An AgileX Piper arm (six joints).
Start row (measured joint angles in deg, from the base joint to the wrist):
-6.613, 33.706, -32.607, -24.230, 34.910, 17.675
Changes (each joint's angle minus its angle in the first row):
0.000, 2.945, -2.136, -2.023, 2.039, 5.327
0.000, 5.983, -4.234, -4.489, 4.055, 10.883
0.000, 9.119, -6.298, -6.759, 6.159, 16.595
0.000, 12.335, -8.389, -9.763, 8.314, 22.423
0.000, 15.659, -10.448, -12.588, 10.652, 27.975
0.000, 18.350, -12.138, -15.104, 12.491, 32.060
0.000, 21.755, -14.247, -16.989, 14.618, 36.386
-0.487, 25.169, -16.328, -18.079, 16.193, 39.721
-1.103, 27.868, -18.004, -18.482, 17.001, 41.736
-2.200, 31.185, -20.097, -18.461, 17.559, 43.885
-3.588, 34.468, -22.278, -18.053, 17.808, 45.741
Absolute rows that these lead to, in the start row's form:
-6.613, 36.651, -34.743, -26.253, 36.949, 23.002
-6.613, 39.689, -36.841, -28.719, 38.965, 28.558
-6.613, 42.825, -38.905, -30.989, 41.069, 34.270
-6.613, 46.041, -40.996, -33.993, 43.224, 40.098
-6.613, 49.365, -43.055, -36.818, 45.562, 45.650
-6.613, 52.056, -44.745, -39.334, 47.401, 49.735
-6.613, 55.461, -46.854, -41.219, 49.528, 54.061
-7.100, 58.875, -48.935, -42.309, 51.103, 57.396
-7.716, 61.574, -50.611, -42.712, 51.911, 59.411
-8.813, 64.891, -52.704, -42.691, 52.469, 61.560
-10.201, 68.174, -54.885, -42.283, 52.718, 63.416

